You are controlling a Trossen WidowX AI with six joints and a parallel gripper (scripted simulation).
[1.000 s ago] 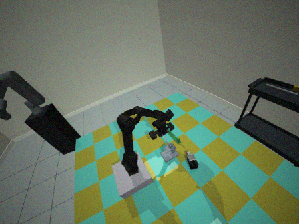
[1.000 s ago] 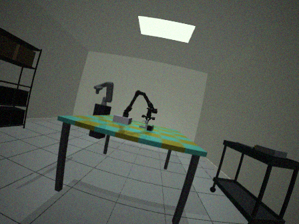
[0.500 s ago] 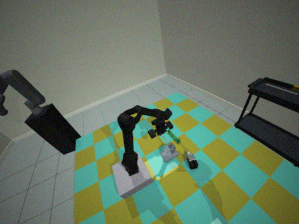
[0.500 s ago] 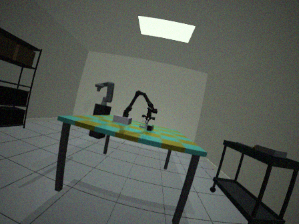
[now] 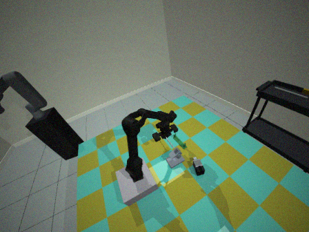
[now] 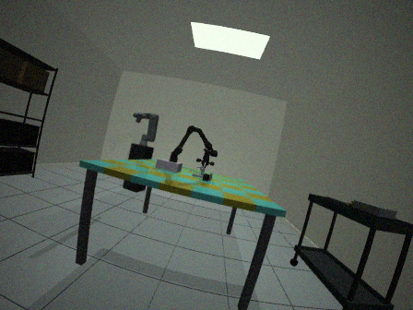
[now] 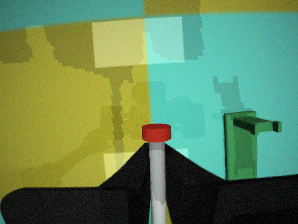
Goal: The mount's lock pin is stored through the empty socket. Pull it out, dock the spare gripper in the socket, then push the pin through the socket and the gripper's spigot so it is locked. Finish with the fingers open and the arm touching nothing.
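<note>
My gripper tip is now 10 cm short of the green stand, 4 cm to the left of it and 4 cm above it. From my gripper tip the other things lie so: socket: 16 cm to the right, 1 cm below; then spare gripper: 10 cm ahead, 28 cm to the right, 3 cm below.
</note>
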